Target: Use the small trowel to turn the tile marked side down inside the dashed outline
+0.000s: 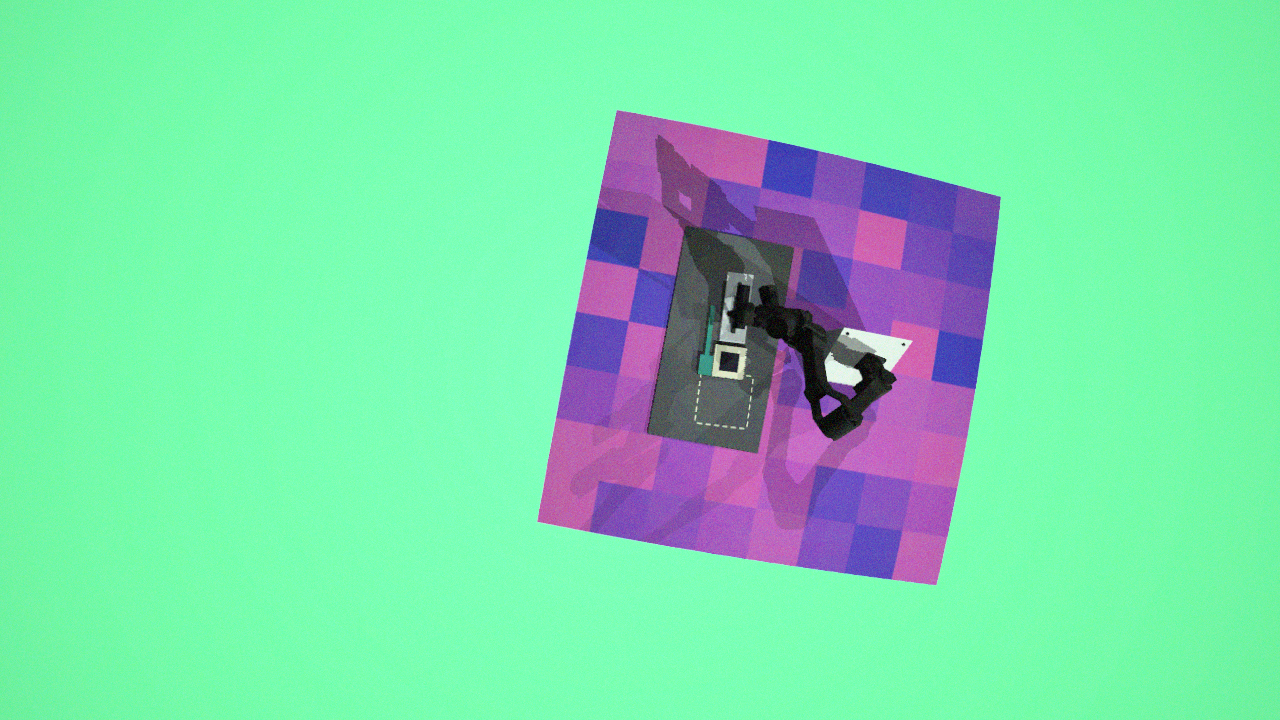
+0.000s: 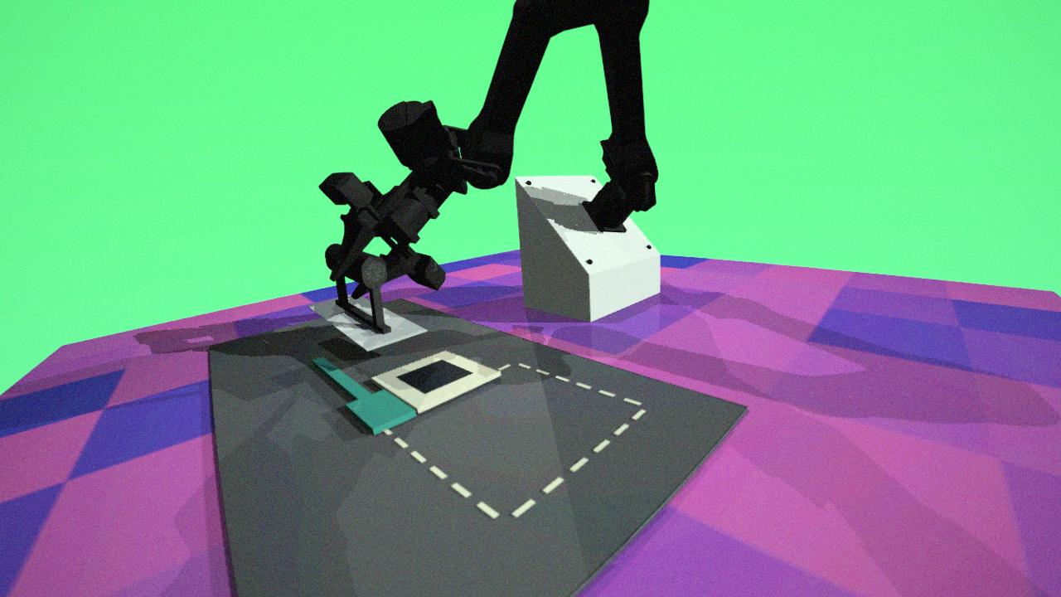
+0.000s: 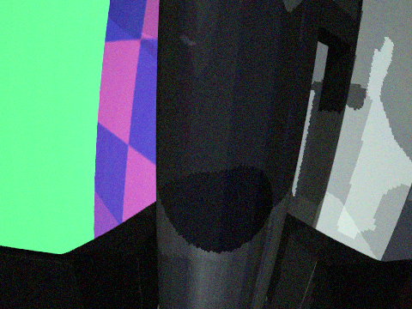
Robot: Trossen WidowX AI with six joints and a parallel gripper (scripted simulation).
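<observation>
Now: the dark mat 2 cm behind my gripper tip, 6 cm to the left of it and 11 cm below it. The rest, counted from my gripper tip: cream tile: 5 cm behind, 12 cm to the left, 8 cm below; teal l-shaped strip: 2 cm ahead, 10 cm to the left, 8 cm below; small trowel: 3 cm behind, 1 cm below.
</observation>
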